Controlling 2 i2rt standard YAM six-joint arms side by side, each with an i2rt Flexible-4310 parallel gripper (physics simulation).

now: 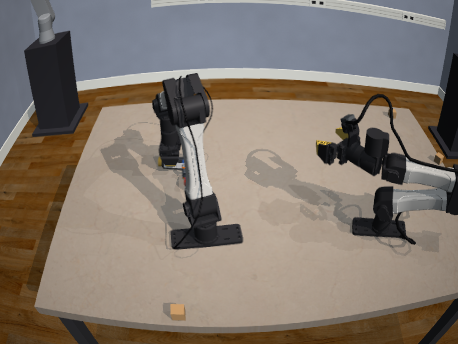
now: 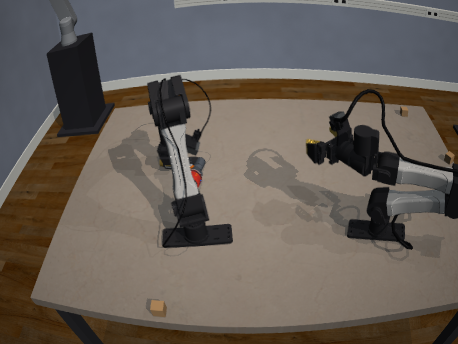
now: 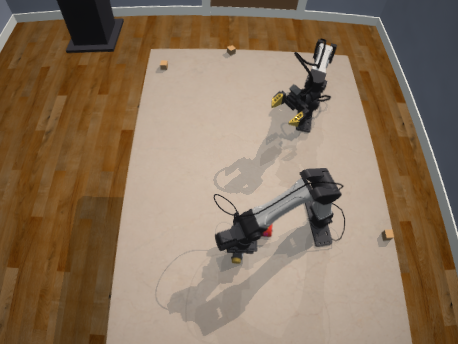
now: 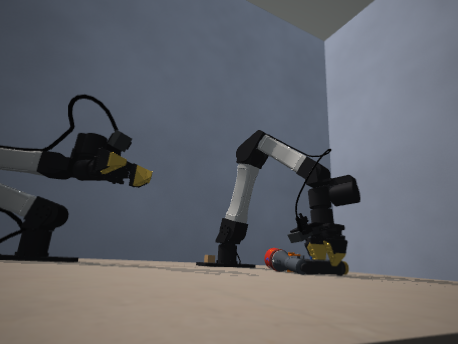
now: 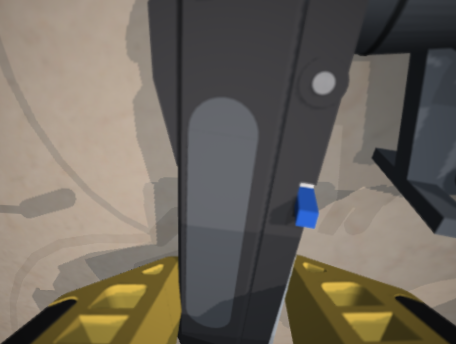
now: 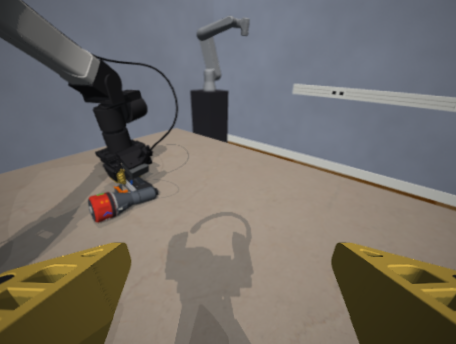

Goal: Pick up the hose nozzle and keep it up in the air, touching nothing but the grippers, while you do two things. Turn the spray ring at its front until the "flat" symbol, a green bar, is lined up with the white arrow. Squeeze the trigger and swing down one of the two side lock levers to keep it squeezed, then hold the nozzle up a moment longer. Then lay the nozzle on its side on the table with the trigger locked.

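Where they show: left gripper, fingertip midpoint: (image 1: 172, 162) (image 3: 238, 250) (image 4: 328, 266) (image 5: 233, 266) (image 6: 131, 180); right gripper, fingertip midpoint: (image 1: 326, 136) (image 2: 318, 134) (image 3: 280, 115) (image 4: 139, 168) (image 6: 231, 252); left arm's base at its link origin: (image 1: 206, 238) (image 2: 196, 237) (image 3: 318, 222) (image 4: 226, 266); right arm's base at its link origin: (image 1: 379, 228) (image 2: 377, 231) (image 4: 30, 260).
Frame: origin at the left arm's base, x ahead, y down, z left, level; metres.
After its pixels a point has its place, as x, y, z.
The hose nozzle (image 4: 287, 261) @(0.288, -0.028, -0.022) (image 6: 135, 197) @(0.280, -0.031, -0.017) (image 5: 220, 200) @(0.331, -0.034, 0.038) lies on its side on the table. Its red spray ring (image 2: 196, 177) @(0.205, -0.052, -0.007) (image 3: 268, 230) @(0.216, -0.057, 0.027) (image 6: 101, 207) @(0.207, -0.047, -0.011) shows small coloured marks; its alignment with the white arrow cannot be read. My left gripper (image 4: 328, 255) (image 5: 233, 266) @(0.335, -0.021, 0.076) points down and is shut on the dark handle, one finger on each side. The white trigger is mostly hidden along the handle; a blue tab (image 5: 306, 206) @(0.311, -0.040, 0.037) sticks out. An orange lock lever (image 6: 120, 189) @(0.269, -0.046, 0.019) (image 4: 293, 255) @(0.269, -0.043, 0.021) shows near the body. My right gripper (image 6: 231, 252) @(0.117, -0.230, -0.365) (image 4: 128, 170) @(0.117, -0.230, -0.365) (image 3: 286, 111) @(0.117, -0.230, -0.365) is open and empty, raised well away from the nozzle.
One wooden cube (image 1: 177, 311) @(-0.279, -0.034, 0.105) (image 3: 388, 234) @(-0.266, -0.034, 0.107) lies near the table's edge behind the left arm's base. Two more cubes (image 3: 163, 65) @(0.573, -0.030, -0.908) (image 3: 231, 50) @(0.212, -0.030, -0.983) lie at the far end of the table (image 3: 175, 125) @(0.530, 0.000, -0.536). A black pedestal (image 1: 52, 82) stands beyond the table.
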